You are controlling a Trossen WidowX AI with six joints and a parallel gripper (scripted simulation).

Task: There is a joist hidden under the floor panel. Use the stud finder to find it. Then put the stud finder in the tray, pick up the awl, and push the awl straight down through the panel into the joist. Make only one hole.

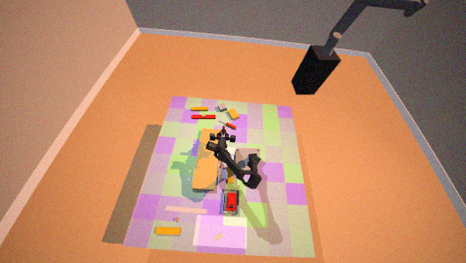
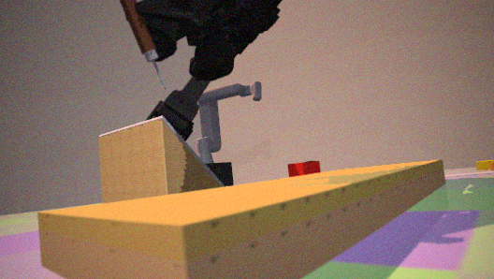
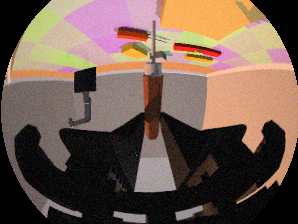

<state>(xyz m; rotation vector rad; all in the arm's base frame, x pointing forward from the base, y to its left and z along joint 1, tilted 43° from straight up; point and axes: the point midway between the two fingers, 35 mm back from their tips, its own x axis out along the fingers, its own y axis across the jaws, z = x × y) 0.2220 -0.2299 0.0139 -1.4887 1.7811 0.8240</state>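
Now: the awl 4 cm below my gripper tip and 2 cm to the left of it. Also, from my gripper tip: red stud finder (51 cm to the left, 19 cm below, 3 cm behind); then grey tray (50 cm to the left, 23 cm below, 3 cm behind); then red level (28 cm to the right, 23 cm below, 18 cm ahead).
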